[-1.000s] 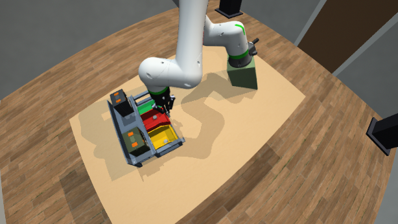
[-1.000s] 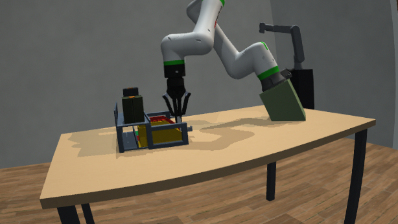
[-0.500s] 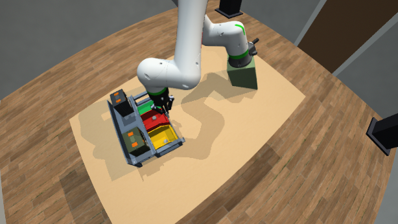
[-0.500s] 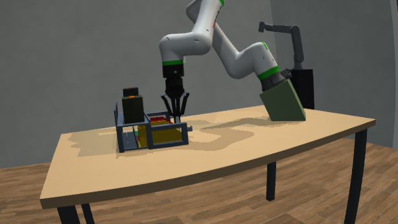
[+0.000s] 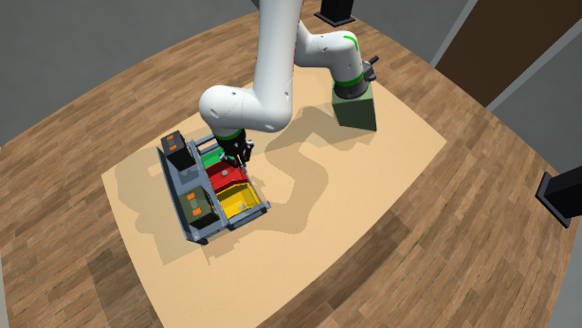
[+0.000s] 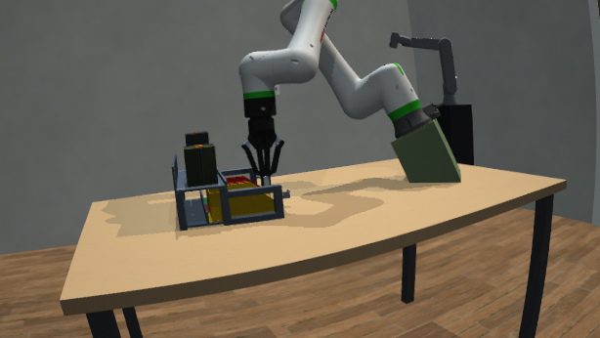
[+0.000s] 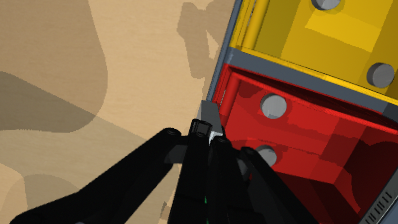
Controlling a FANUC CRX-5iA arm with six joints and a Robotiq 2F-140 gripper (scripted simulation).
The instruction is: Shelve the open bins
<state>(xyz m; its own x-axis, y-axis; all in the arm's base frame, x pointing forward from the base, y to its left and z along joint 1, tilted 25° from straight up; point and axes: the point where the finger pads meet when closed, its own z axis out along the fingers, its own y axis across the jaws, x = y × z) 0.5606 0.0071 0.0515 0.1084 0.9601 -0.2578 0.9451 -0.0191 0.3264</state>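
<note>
Now: hand 90 mm short of the red bin and 10 mm to the left of it. Also, from my hand: yellow bin (110 mm ahead, 110 mm to the left).
</note>
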